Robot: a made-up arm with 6 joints. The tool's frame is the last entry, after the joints.
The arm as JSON. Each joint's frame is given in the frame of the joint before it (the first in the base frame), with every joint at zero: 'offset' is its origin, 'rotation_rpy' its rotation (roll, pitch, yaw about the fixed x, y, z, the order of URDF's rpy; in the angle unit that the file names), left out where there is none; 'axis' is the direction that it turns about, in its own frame. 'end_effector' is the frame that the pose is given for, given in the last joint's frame.
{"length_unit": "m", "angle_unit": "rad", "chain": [
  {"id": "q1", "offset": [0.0, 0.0, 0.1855], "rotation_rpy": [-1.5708, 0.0, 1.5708], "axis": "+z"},
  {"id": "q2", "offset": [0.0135, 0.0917, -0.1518], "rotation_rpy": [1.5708, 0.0, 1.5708], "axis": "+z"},
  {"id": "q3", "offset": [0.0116, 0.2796, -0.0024], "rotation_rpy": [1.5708, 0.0, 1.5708], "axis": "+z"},
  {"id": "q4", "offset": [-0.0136, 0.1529, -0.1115], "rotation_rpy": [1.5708, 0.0, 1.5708], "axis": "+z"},
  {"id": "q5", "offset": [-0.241, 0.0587, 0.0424], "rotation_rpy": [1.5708, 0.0, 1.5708], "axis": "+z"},
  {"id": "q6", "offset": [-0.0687, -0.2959, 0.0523], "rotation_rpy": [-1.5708, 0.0, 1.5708], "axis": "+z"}
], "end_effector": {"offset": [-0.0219, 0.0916, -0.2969], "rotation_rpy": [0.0, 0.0, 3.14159]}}
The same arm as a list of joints. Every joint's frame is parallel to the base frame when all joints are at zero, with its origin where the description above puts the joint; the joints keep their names.
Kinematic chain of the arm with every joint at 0, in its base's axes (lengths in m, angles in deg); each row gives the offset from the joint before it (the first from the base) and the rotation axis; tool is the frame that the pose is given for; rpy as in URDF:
q1: xyz 0 0 0.1855 axis -x
q2: xyz 0.1518 0.0135 -0.0917 axis +y
q3: xyz -0.2796 -0.0024 -0.0116 axis -z
q4: xyz 0.0136 0.1529 0.1115 axis -x
q5: xyz -0.0424 -0.241 -0.0587 axis +y
q6: xyz 0.2959 0.0523 0.0687 axis +z
tool: xyz 0.0219 -0.0916 -0.2969 rpy 0 0 0

